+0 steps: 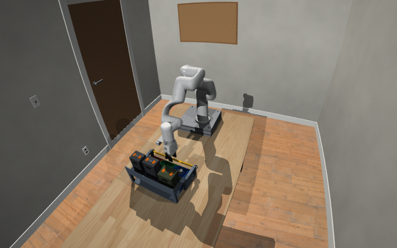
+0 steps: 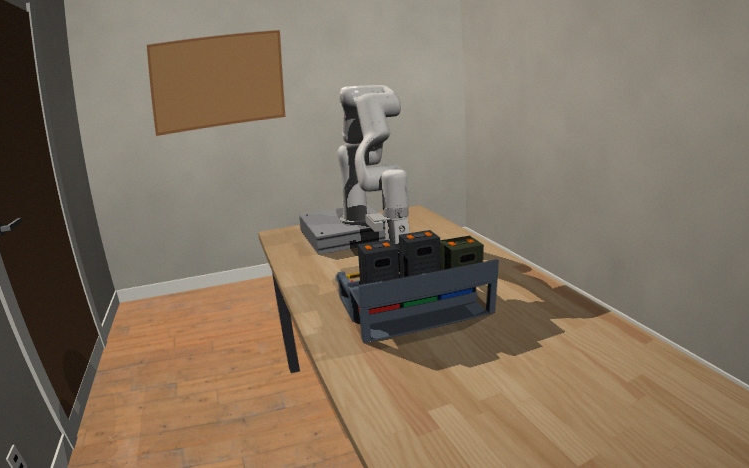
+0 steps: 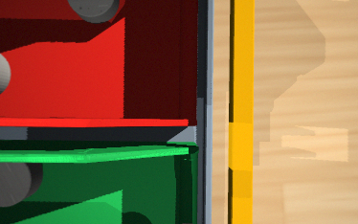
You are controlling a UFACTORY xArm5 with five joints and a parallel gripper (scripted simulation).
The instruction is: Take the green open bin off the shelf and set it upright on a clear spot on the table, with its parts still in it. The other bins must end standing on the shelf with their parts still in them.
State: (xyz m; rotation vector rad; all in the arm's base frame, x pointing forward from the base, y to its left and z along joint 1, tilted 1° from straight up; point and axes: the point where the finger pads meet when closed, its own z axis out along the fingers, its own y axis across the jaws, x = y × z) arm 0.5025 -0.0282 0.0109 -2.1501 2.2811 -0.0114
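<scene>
Right now the yellow bar is 20 mm below my hand. Also, from my hand: grey cylinder: 130 mm ahead, 40 mm to the right, 60 mm below; then grey shelf: 130 mm ahead, 10 mm to the right, 10 mm below; then green open bin: 100 mm ahead, 10 mm to the right, 40 mm below.
</scene>
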